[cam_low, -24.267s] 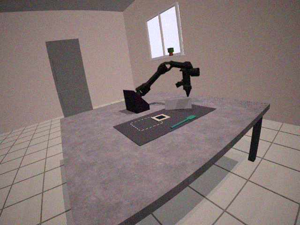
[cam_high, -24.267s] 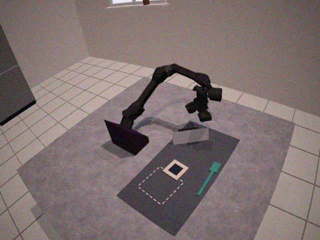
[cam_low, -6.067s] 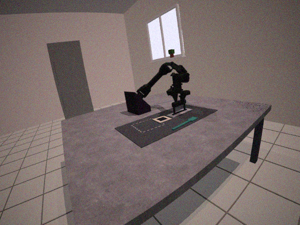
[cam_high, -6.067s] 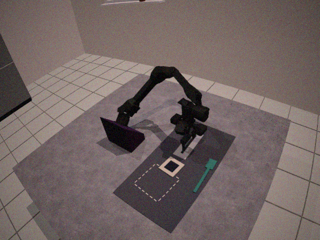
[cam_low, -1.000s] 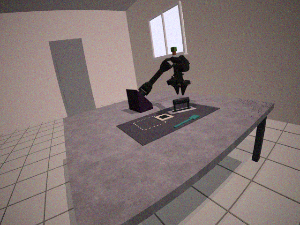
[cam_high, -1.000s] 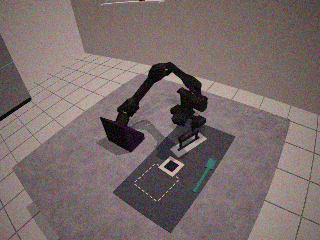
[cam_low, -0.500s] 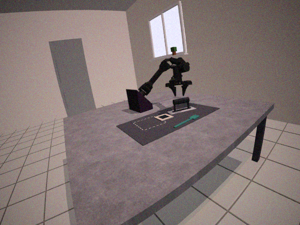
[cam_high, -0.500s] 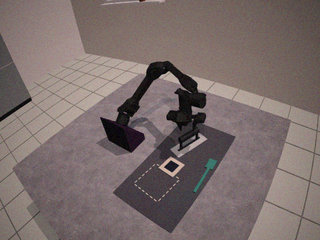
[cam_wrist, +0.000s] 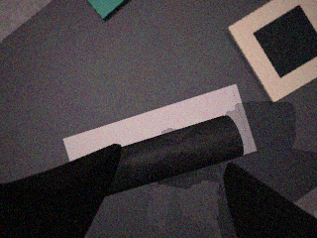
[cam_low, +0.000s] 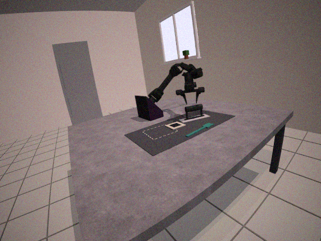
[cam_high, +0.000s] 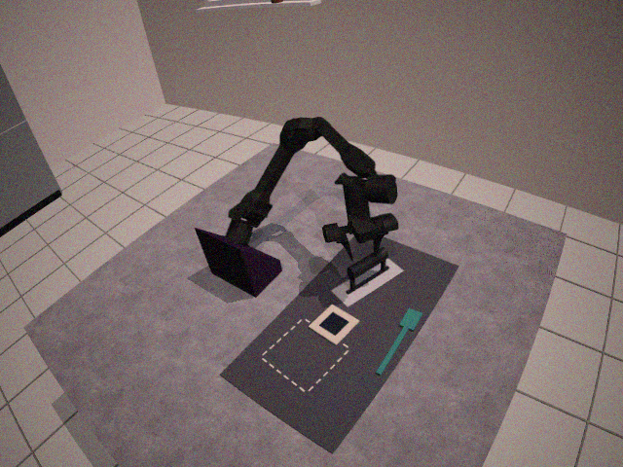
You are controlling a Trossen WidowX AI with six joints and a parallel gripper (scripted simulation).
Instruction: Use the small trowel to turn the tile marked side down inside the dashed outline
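My gripper tip is 12 cm to the left of the dark mat, 12 cm above it and 2 cm short of it. Also, from my gripper tip: teal trowel (16 cm ahead, 12 cm to the right, 10 cm below); cream tile (16 cm to the right, 10 cm below, 1 cm behind).
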